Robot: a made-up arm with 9 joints.
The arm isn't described. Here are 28 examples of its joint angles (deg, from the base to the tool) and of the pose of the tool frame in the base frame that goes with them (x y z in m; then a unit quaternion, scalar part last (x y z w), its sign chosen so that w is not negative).
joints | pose
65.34 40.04 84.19 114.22 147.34 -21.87 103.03 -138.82 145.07 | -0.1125 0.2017 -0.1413 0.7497 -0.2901 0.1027 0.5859
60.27 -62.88 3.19 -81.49 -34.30 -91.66 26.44 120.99 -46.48 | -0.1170 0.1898 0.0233 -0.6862 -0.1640 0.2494 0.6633
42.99 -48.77 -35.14 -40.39 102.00 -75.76 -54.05 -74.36 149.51 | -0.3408 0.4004 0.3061 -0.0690 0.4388 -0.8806 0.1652
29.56 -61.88 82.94 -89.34 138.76 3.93 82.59 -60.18 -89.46 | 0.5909 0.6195 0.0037 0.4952 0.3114 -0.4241 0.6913
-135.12 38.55 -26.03 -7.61 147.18 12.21 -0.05 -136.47 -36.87 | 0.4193 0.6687 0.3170 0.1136 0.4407 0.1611 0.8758
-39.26 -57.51 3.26 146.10 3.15 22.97 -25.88 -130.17 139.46 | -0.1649 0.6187 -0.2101 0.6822 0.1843 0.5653 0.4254
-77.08 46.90 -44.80 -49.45 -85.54 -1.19 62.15 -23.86 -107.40 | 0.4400 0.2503 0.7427 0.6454 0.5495 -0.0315 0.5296
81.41 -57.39 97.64 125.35 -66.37 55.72 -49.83 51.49 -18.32 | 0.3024 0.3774 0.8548 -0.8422 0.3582 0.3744 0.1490
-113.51 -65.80 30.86 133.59 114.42 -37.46 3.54 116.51 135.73 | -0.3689 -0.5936 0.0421 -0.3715 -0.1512 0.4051 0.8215
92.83 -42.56 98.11 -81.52 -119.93 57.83 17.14 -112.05 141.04 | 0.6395 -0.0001 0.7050 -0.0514 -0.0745 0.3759 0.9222
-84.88 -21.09 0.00 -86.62 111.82 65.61 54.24 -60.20 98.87 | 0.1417 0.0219 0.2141 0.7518 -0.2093 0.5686 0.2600
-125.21 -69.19 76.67 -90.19 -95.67 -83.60 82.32 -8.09 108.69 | -0.4252 0.2715 0.1135 -0.0433 -0.5335 -0.7829 0.3173
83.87 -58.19 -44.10 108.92 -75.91 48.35 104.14 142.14 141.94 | 0.4097 0.5108 0.7900 -0.2223 0.5992 -0.5804 0.5046
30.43 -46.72 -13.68 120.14 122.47 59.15 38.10 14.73 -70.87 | 0.0815 1.0324 0.1607 0.0154 -0.7053 0.4478 0.5494
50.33 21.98 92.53 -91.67 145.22 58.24 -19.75 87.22 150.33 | -0.3885 0.8775 0.3347 0.4017 -0.5462 -0.3735 0.6331
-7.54 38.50 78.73 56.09 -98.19 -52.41 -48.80 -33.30 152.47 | -0.0735 -0.3358 0.2720 0.7991 -0.0048 -0.3598 0.4816
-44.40 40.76 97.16 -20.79 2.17 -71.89 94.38 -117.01 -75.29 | 0.0803 0.0944 -0.0468 -0.1545 0.4334 -0.0931 0.8830
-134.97 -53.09 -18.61 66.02 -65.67 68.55 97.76 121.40 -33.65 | -0.0980 -0.5336 0.6722 0.0278 0.7599 0.6492 0.0194
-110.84 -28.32 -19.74 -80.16 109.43 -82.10 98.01 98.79 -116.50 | 0.1318 -0.0521 -0.0391 -0.4128 -0.5050 -0.1439 0.7442
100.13 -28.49 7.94 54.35 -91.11 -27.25 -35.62 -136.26 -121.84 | 0.1849 0.6883 0.8038 -0.5616 -0.3009 -0.7032 0.3155
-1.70 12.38 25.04 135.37 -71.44 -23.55 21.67 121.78 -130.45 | -0.7727 0.2485 0.3645 -0.5395 0.2255 0.2304 0.7778
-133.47 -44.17 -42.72 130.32 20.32 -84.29 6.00 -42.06 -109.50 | -0.2719 -0.5422 -0.0621 0.3089 -0.1700 -0.9356 0.0189
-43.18 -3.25 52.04 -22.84 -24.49 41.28 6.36 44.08 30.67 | 0.1546 -0.1353 0.3889 -0.2647 0.7330 0.5550 0.2909
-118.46 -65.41 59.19 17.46 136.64 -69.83 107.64 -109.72 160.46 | 0.1070 0.2427 -0.0392 0.0612 0.5471 0.7497 0.3673
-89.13 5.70 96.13 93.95 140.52 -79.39 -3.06 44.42 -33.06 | 0.1476 0.0072 0.5718 -0.4636 0.8839 0.0589 0.0198
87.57 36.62 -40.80 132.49 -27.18 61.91 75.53 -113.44 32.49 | -0.4004 0.6602 0.6478 0.0735 -0.8995 0.4252 0.0687
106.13 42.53 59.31 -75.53 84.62 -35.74 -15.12 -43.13 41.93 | 0.1780 0.4969 0.6069 -0.7424 0.4436 -0.3972 0.3072
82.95 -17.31 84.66 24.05 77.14 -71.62 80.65 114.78 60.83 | 0.3482 0.2820 -0.0504 -0.1783 -0.6618 -0.1896 0.7031
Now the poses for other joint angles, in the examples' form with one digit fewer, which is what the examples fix.
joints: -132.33 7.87 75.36 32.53 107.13 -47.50 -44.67 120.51 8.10
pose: -0.124 0.117 0.116 -0.431 0.493 -0.264 0.708
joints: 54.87 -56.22 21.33 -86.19 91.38 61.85 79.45 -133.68 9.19
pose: -0.095 0.078 0.114 0.004 0.538 0.827 0.164
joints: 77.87 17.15 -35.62 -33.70 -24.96 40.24 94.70 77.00 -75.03
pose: -0.661 0.211 0.298 -0.419 0.366 0.669 0.493
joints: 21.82 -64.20 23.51 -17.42 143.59 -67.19 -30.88 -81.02 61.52
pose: -0.285 0.173 0.300 -0.118 0.689 -0.616 0.363
